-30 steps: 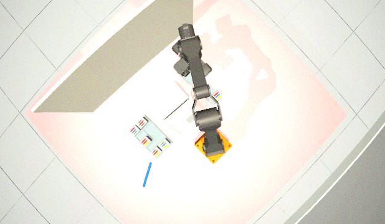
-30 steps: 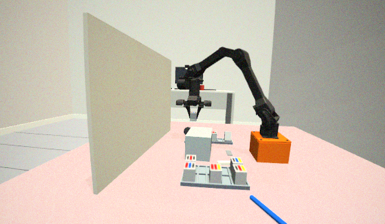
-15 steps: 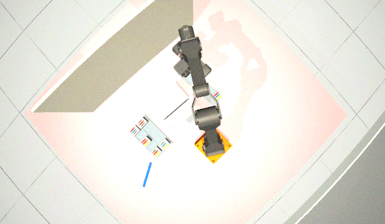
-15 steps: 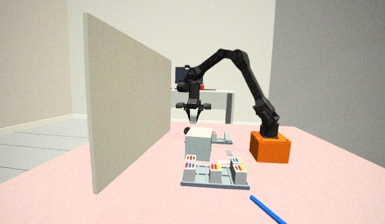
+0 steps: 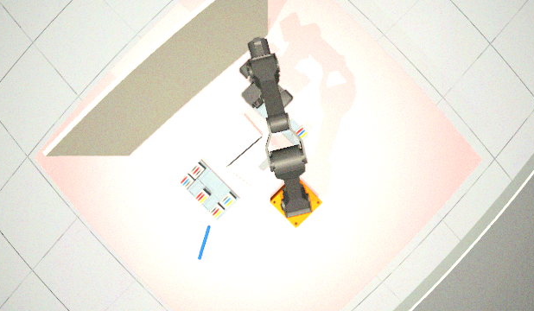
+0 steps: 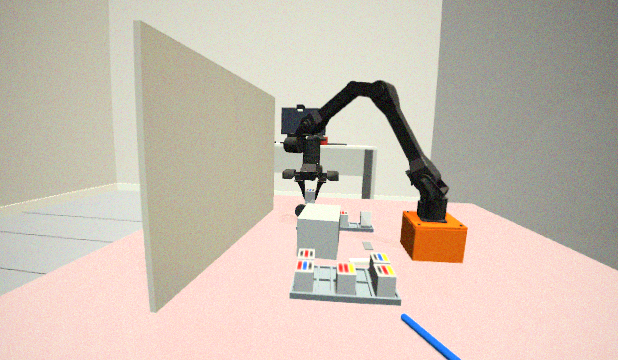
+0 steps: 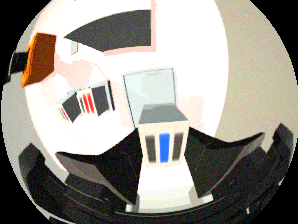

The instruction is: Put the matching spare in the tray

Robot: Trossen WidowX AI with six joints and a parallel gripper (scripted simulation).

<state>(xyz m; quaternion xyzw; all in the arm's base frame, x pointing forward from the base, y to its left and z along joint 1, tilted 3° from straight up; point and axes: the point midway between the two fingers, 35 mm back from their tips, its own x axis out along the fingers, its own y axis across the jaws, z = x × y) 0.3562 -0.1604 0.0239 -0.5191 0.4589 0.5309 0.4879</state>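
Now: gripper tip 8 cm above the blue-grey tray and 1 cm past it. From my gripper tip the other things lie so: grey mounted unit: 20 cm to the left, 7 cm behind, 3 cm below; then white spare block: 2 cm above; then beige panel: 20 cm to the left, 17 cm ahead, 14 cm above.
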